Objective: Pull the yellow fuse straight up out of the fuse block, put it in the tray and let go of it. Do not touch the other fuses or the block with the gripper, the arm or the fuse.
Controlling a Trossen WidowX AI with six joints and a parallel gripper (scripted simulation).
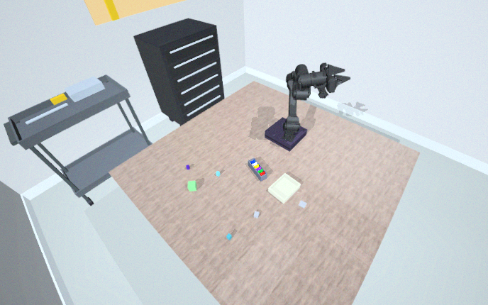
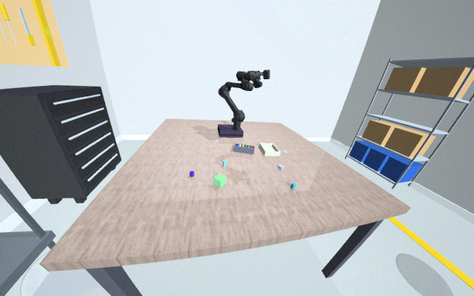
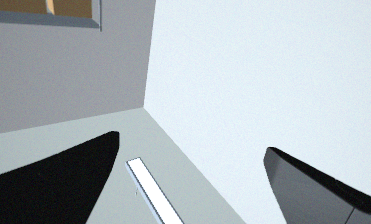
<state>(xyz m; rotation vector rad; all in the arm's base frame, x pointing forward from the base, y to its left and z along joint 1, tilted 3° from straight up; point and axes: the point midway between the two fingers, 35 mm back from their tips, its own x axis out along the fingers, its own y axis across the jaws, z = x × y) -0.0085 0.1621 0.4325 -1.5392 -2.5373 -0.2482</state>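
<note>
The yellow fuse is 460 mm below my gripper tip, 320 mm ahead of it and 260 mm to the right of it. Also, from my gripper tip: cream tray (480 mm below, 360 mm ahead, 80 mm to the right).
</note>
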